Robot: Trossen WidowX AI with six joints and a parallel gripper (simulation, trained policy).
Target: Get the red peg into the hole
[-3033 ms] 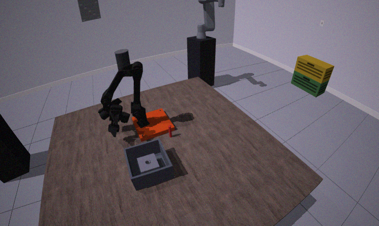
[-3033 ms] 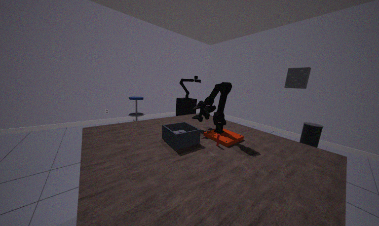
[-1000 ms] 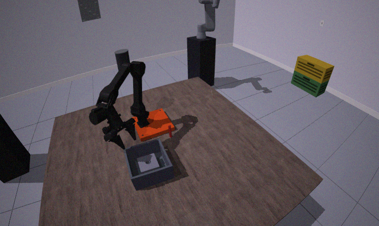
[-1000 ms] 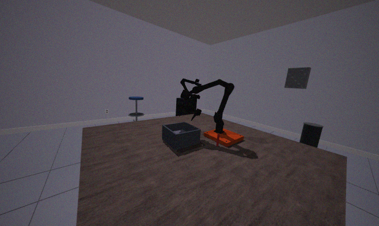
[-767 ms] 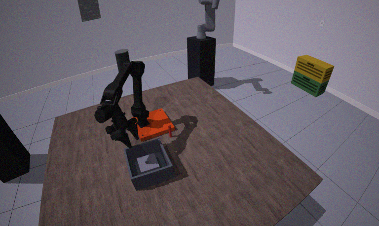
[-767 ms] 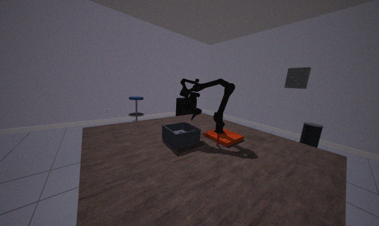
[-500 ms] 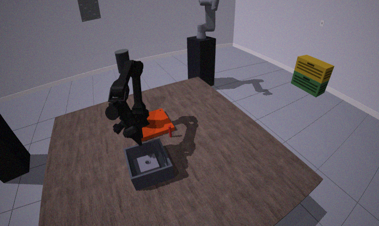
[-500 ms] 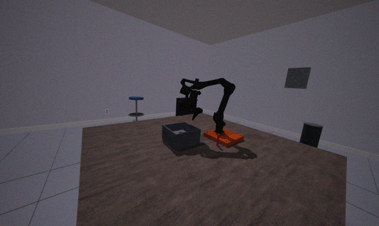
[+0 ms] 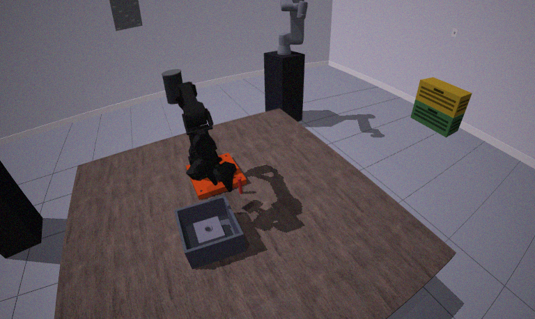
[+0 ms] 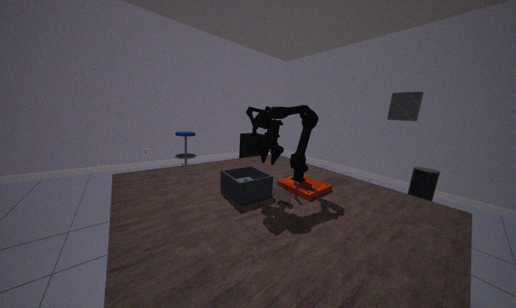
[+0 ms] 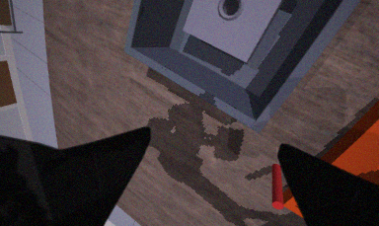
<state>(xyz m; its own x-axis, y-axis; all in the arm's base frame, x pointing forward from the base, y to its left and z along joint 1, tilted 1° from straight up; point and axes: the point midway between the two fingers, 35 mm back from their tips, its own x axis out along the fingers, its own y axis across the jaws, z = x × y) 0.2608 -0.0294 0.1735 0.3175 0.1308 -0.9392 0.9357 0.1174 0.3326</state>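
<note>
Right now my gripper tip is 10 cm past the red peg, 11 cm to the right of it and 12 cm above it. The rest, counted from my gripper tip: grey box: 4 cm ahead, 10 cm to the right, 14 cm below; light grey plate: 4 cm ahead, 10 cm to the right, 12 cm below.
</note>
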